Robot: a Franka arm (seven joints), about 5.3 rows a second.
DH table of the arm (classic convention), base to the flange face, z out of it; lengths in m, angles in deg. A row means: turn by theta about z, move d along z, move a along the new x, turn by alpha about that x. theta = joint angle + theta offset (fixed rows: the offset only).
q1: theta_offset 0  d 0.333  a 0  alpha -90
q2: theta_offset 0  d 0  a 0  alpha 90
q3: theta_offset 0  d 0.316  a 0.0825  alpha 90
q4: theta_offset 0  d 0  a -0.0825  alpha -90
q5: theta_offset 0  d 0.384  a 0  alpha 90
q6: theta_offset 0  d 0  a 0.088  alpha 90
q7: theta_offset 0  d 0.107  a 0  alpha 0
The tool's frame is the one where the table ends.
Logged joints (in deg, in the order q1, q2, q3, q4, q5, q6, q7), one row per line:
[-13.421, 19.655, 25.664, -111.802, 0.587, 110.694, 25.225]
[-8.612, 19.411, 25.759, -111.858, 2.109, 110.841, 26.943]
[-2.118, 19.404, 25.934, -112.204, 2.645, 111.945, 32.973]
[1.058, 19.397, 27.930, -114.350, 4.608, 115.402, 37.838]
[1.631, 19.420, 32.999, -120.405, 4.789, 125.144, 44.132]
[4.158, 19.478, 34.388, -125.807, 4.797, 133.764, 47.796]
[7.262, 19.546, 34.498, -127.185, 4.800, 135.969, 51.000]
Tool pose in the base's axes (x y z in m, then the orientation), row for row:
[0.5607, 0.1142, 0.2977, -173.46, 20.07, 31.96]
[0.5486, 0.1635, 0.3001, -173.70, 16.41, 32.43]
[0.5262, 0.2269, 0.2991, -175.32, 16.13, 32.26]
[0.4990, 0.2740, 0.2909, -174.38, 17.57, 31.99]
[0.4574, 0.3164, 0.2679, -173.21, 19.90, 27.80]
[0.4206, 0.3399, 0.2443, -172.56, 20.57, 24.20]
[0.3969, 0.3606, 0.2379, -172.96, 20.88, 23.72]
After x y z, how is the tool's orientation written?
As a rotation vector, in degrees.
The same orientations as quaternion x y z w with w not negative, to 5 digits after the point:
[-0.97691, 0.11303, 0.18000, 0.02166]
[-0.97856, 0.09245, 0.18270, 0.02215]
[-0.97945, 0.09011, 0.18022, 0.00880]
[-0.97866, 0.09861, 0.17954, 0.01607]
[-0.98063, 0.11266, 0.15739, 0.03009]
[-0.98271, 0.11714, 0.13782, 0.03962]
[-0.98306, 0.11868, 0.13482, 0.03644]

